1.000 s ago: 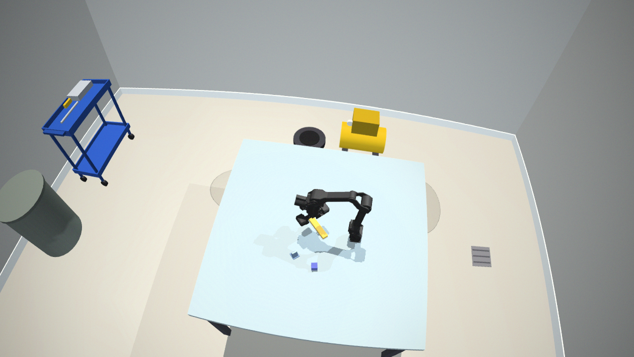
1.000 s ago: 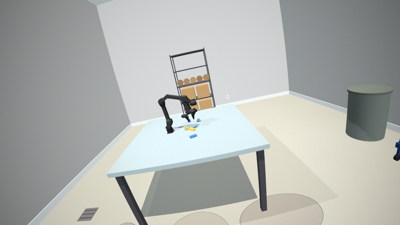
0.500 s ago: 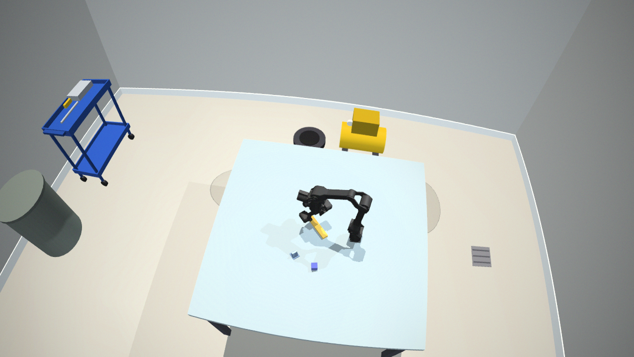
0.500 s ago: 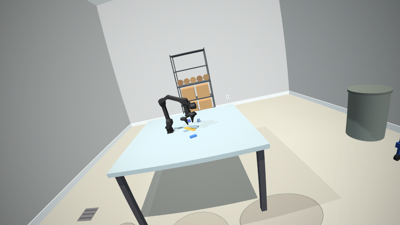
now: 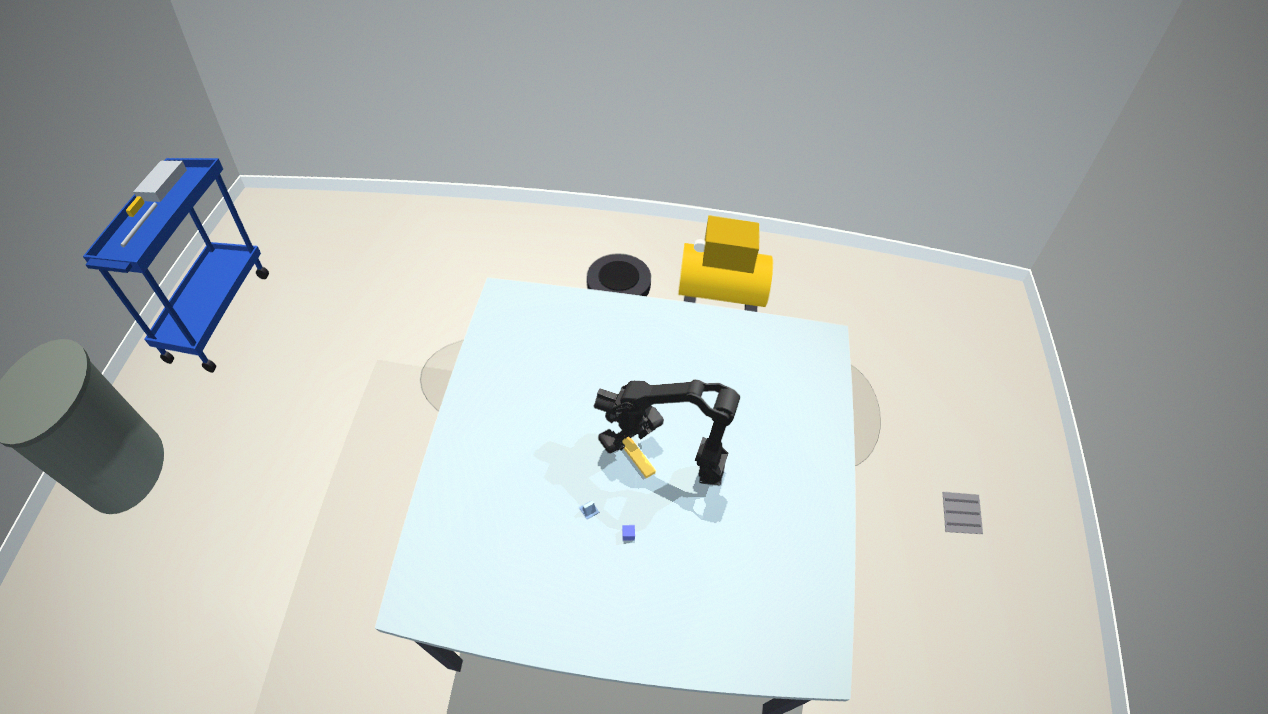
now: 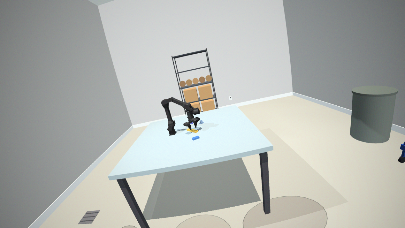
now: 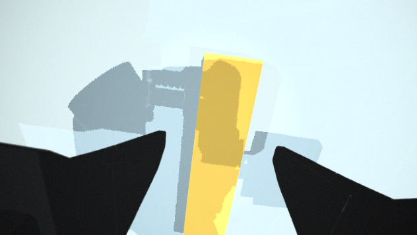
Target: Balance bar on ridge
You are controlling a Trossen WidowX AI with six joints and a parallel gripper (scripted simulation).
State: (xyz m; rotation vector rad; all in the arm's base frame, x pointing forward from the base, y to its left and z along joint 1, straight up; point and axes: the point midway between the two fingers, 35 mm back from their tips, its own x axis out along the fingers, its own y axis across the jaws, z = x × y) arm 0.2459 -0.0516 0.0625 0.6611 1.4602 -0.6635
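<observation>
Now: gripper tip 20 mm past the yellow bar, 20 mm to the right of it and 20 mm above it. Round my gripper tip: cube 40 mm behind, 280 mm to the left, 10 mm below.
</observation>
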